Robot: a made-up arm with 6 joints.
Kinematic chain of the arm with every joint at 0, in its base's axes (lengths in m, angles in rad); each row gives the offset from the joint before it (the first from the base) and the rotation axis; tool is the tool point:
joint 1: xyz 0 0 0.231 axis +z
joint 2: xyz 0 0 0 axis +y
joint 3: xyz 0 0 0.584 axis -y
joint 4: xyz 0 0 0 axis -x
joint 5: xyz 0.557 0 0 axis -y
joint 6: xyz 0 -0.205 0 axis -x
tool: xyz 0 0 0
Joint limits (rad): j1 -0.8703..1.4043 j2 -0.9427..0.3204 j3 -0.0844..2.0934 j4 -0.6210..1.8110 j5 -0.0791..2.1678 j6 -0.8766..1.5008
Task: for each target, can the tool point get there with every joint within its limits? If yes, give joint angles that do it. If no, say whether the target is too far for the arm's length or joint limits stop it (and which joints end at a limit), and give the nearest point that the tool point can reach.
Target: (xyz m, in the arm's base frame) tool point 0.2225 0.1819 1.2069
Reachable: yes | joints 1.1438 -0.2607 0.2479 0.9016 0.4189 -0.4159
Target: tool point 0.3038 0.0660 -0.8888
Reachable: no: joint limits stop it (at a limit: joint 2, joint 3, joint 4) | nearest point 0.6547 0.1422 0.4563 | short by 1.392 m
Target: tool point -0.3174 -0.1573 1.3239
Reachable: yes | joints -0.1524 -0.3938 1.2536 0.1132 1.6236 0.6848
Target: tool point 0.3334 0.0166 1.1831
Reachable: yes | joints 0.5214 -0.2247 0.2629 0.7377 1.0922 1.0121
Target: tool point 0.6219 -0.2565 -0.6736
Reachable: no: joint limits stop it (at a limit: joint 2, joint 3, joint 4) | nearest point 0.6194 -0.2555 0.4563 | short by 1.130 m
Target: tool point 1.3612 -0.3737 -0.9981
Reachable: no: too far | nearest point 0.6461 -0.1774 0.4563 | short by 1.633 m
